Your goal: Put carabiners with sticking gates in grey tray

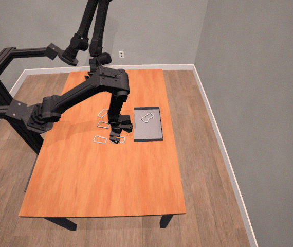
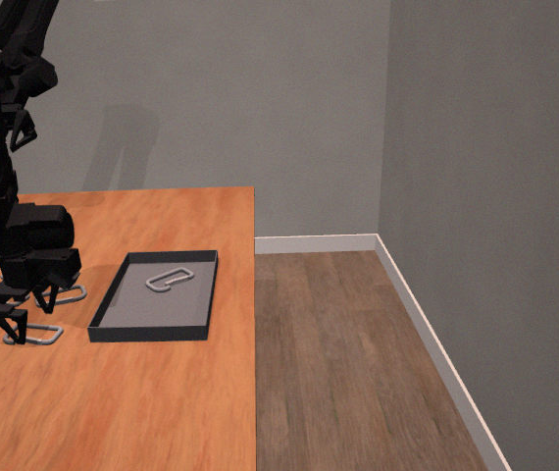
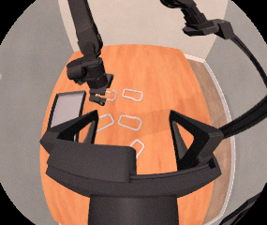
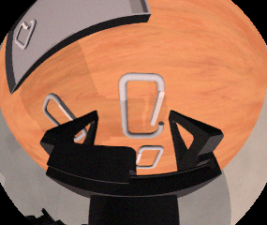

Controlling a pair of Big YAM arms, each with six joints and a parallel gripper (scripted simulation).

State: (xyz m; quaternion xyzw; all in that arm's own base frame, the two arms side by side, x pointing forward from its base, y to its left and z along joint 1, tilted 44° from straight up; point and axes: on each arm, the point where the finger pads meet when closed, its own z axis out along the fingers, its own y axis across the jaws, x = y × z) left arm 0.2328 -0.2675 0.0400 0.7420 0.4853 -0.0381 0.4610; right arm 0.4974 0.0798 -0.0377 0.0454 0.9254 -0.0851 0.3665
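Now: the grey tray 210 mm ahead of my right hand, 120 mm to the left of it and 10 mm below it.
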